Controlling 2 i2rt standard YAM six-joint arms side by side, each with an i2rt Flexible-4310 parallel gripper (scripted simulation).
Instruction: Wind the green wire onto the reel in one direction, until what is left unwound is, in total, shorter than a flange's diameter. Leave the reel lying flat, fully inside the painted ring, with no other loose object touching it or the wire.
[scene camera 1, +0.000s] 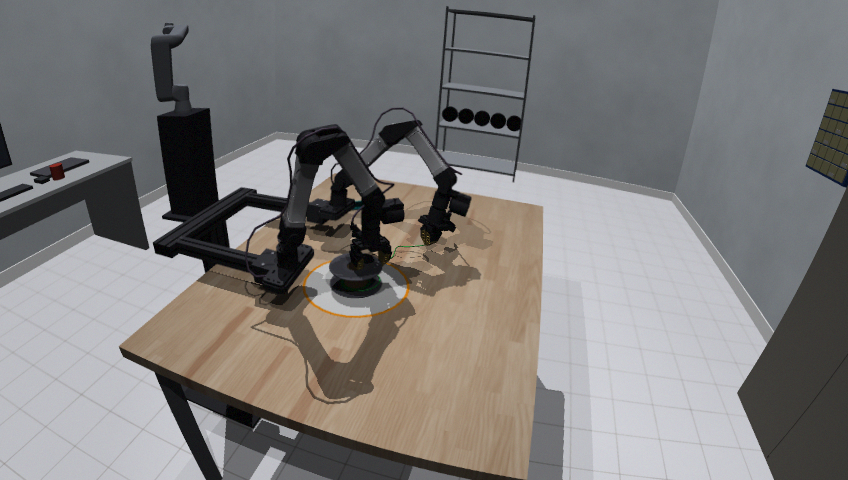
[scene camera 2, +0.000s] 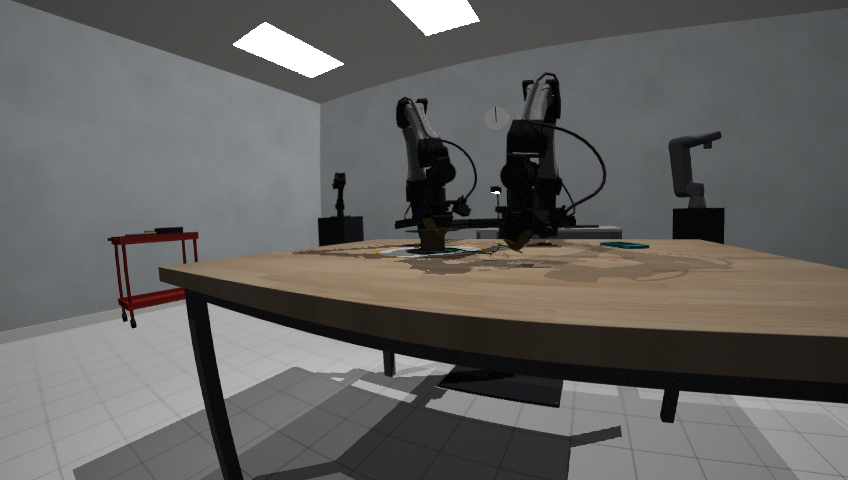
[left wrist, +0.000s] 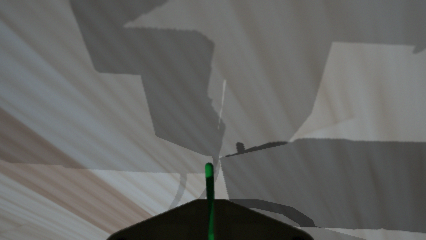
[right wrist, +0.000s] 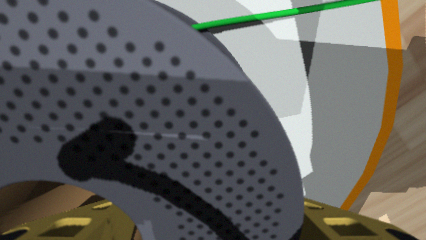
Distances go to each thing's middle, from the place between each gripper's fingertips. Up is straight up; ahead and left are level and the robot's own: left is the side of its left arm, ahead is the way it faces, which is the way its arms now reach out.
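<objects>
Dark reel (scene camera 1: 341, 266): 20 mm below my right hand (scene camera 2: 436, 237), 40 mm behind it, 30 mm to the right of it. Dark reel: 190 mm behind my left hand (scene camera 2: 515, 250), 280 mm to the right of it.
</objects>
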